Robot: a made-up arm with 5 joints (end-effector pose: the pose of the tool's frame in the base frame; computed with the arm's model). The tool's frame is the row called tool.
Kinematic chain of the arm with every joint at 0, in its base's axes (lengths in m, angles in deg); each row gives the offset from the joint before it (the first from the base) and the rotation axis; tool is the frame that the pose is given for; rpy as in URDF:
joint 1: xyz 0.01 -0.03 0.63 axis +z
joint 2: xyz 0 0.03 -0.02 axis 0 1 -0.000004
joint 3: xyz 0.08 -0.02 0.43 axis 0 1 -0.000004
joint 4: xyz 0.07 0 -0.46 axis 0 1 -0.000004
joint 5: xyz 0.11 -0.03 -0.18 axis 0 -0.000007 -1
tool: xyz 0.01 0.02 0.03 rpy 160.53 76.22 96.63
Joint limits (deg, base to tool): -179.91..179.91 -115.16..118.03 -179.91..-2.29 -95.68..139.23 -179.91..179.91
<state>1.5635 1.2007 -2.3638 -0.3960 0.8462</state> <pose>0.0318 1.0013 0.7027 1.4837 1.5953 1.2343</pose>
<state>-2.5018 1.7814 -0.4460 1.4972 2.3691</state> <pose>0.1330 0.1130 0.3739 0.5478 -0.9473 0.8867</pose>
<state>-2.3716 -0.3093 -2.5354 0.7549 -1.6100</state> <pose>-0.0684 -0.0910 1.6565 -0.5570 0.4510 -2.4001</pose>
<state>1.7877 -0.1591 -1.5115 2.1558 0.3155</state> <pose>-0.0942 0.4619 0.9714 -0.5957 1.7431 -0.1233</pose>
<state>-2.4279 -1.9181 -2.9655 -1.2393 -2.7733</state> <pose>0.5953 0.5232 0.2285 0.8355 1.5855 -0.3459</pose>
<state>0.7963 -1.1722 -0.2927 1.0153 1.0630</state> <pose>0.2222 0.1597 0.7940 1.5638 1.3391 -0.4632</pose>
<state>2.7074 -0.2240 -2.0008 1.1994 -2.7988</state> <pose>-0.4123 0.2049 1.3849 1.3422 2.0341 -1.9527</pose>
